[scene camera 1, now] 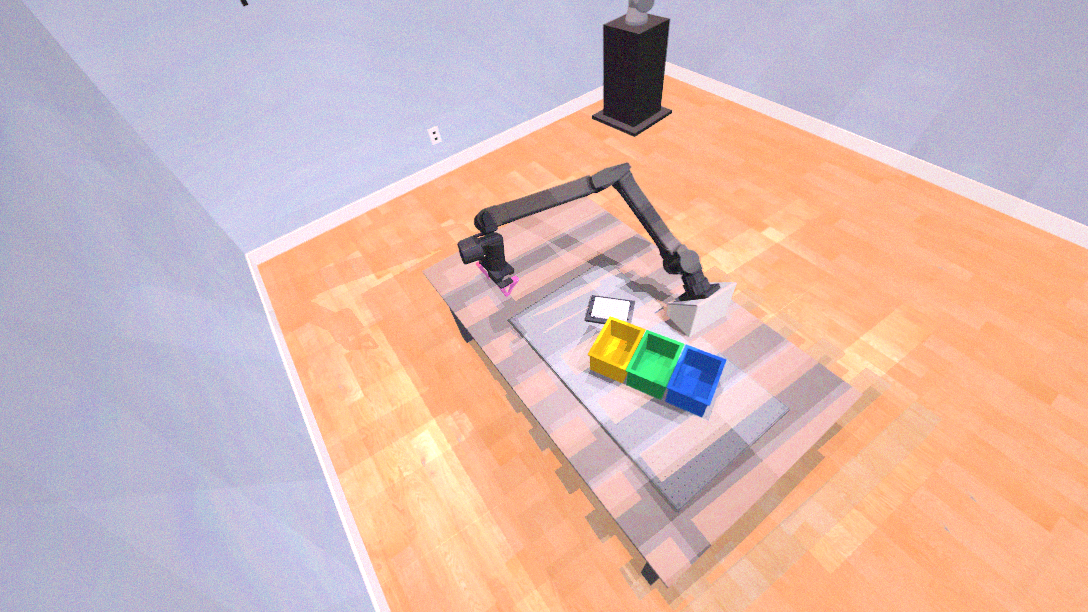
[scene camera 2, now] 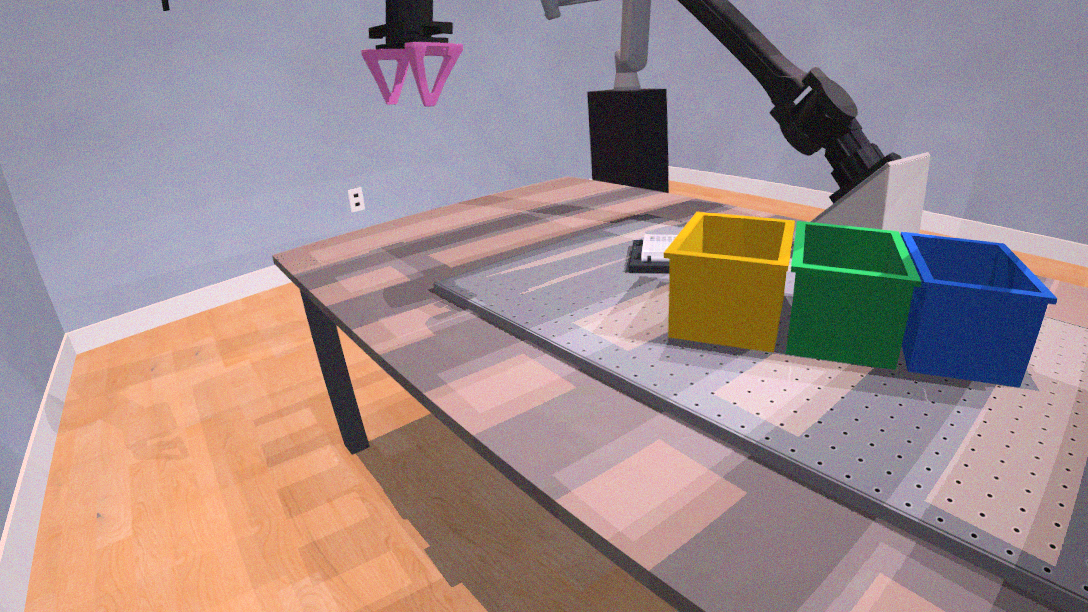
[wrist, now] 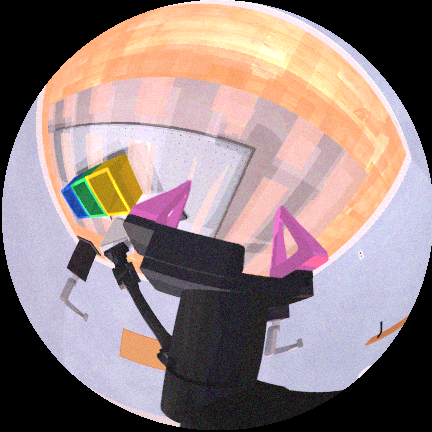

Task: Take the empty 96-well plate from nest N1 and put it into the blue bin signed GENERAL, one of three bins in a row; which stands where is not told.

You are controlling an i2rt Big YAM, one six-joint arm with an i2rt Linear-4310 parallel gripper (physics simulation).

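Places are measured from the arm's base along level axes (x down, y back, z left), in metres.
Pixels of known places: gripper, between the fingertips: (scene camera 1: 498, 286) (scene camera 2: 409, 105) (wrist: 236, 196); arm's base, origin of its link: (scene camera 1: 699, 294) (scene camera 2: 870, 184) (wrist: 115, 249).
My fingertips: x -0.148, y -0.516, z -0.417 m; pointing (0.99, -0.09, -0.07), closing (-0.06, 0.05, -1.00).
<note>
Ahead of a thing's pixels: the offset from my fingertips to its top centre. Level surfaces: height alone.
The white 96-well plate @(dy +0.320, dx +0.237, dz +0.190 m) (scene camera 1: 610, 308) (scene camera 2: 657, 247) sits in a dark nest @(dy +0.320, dx +0.241, dz +0.190 m) (scene camera 1: 588, 312) (scene camera 2: 645, 267), beside the yellow bin; no nest label is readable. In the wrist view a finger hides most of both. The blue bin (scene camera 1: 696, 380) (scene camera 2: 970, 334) (wrist: 75, 202) stands at one end of the row, next to the green bin @(dy +0.229, dx +0.163, dz +0.463 m) (scene camera 1: 654, 365) (scene camera 2: 852, 319) (wrist: 89, 199); the yellow bin (scene camera 1: 614, 350) (scene camera 2: 726, 304) (wrist: 132, 175) is at the other end. No sign is readable. My gripper (scene camera 1: 494, 281) (scene camera 2: 410, 103) (wrist: 236, 196) is open and empty, with pink fingers, high and well apart from the plate.
The bins and nest stand on a perforated board @(dx +0.263 m) (scene camera 1: 665, 456) (scene camera 2: 593, 319) (wrist: 195, 145) with a raised edge, on the table @(dx +0.276 m) (scene camera 2: 494, 388). The arm's base is at a pale wedge-shaped stand (scene camera 1: 706, 312) (scene camera 2: 905, 190) beside the bins. A black pedestal (scene camera 1: 635, 72) (scene camera 2: 627, 137) stands beyond the table.
</note>
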